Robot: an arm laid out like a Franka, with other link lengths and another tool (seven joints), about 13 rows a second.
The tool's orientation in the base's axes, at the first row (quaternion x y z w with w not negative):
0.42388 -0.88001 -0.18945 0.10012
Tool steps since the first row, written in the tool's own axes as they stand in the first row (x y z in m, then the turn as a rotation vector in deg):
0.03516 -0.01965 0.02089 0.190 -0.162 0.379
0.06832 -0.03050 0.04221 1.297 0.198 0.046
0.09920 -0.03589 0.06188 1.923 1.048 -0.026
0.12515 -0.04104 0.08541 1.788 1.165 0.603
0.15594 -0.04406 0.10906 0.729 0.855 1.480
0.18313 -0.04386 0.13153 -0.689 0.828 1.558
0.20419 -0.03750 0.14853 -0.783 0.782 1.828
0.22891 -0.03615 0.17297 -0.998 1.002 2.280
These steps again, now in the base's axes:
-0.01494 -0.03355 -0.02664 -0.131 -0.147 -0.409
-0.03502 -0.06042 -0.05003 -0.961 -0.893 0.061
-0.05699 -0.08281 -0.06966 -1.927 -0.918 0.492
-0.07738 -0.10023 -0.09278 -2.138 -0.589 -0.032
-0.10231 -0.12021 -0.11504 -1.556 0.283 -0.975
-0.12690 -0.13583 -0.13494 -0.683 1.398 -1.079
-0.15020 -0.14449 -0.14739 -0.684 1.513 -1.345
-0.17472 -0.15703 -0.16864 -0.858 1.919 -1.667

